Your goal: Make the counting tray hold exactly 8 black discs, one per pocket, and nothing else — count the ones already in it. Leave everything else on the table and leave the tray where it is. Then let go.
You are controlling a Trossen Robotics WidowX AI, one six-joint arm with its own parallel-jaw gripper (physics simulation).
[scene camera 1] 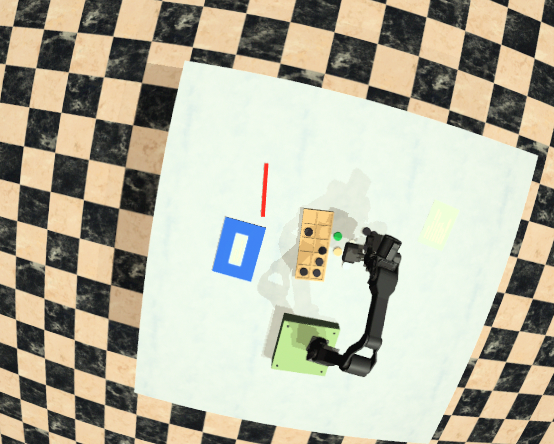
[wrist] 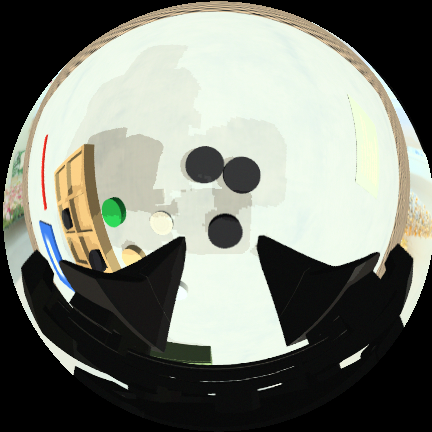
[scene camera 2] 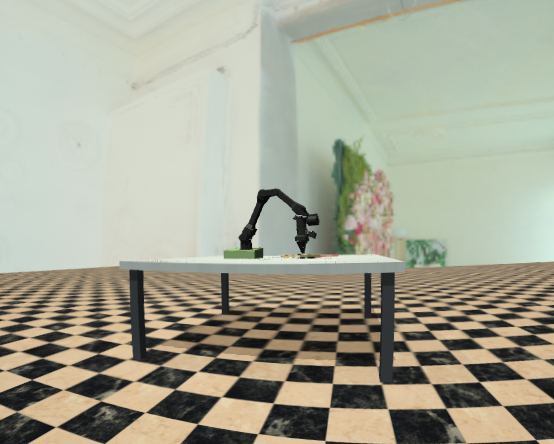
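Observation:
The tan counting tray [scene camera 1: 310, 216] [wrist: 90, 170] has two columns of pockets. Several hold a black disc: one in the upper left column, the others in the lower part, one per pocket. My gripper [scene camera 2: 302, 251] [wrist: 221, 241] is open and empty, low over the table right of the tray in scene camera 1, where the arm hides its fingertips. In the wrist view one black disc [wrist: 225, 230] lies just ahead of the gap between the fingertips. Two more black discs, one left [wrist: 204, 164] and one right [wrist: 241, 174], lie side by side beyond it, touching or nearly so.
A green disc [scene camera 1: 338, 236] [wrist: 114, 212], a tan disc [scene camera 1: 337, 251] [wrist: 132, 253] and a cream disc [wrist: 161, 223] lie beside the tray. A white piece [wrist: 183, 290] is partly behind the left finger. Also there: blue frame [scene camera 1: 223, 250], red bar [scene camera 1: 264, 190], pale sheet [scene camera 1: 440, 225] [wrist: 367, 150], green base [scene camera 1: 295, 350].

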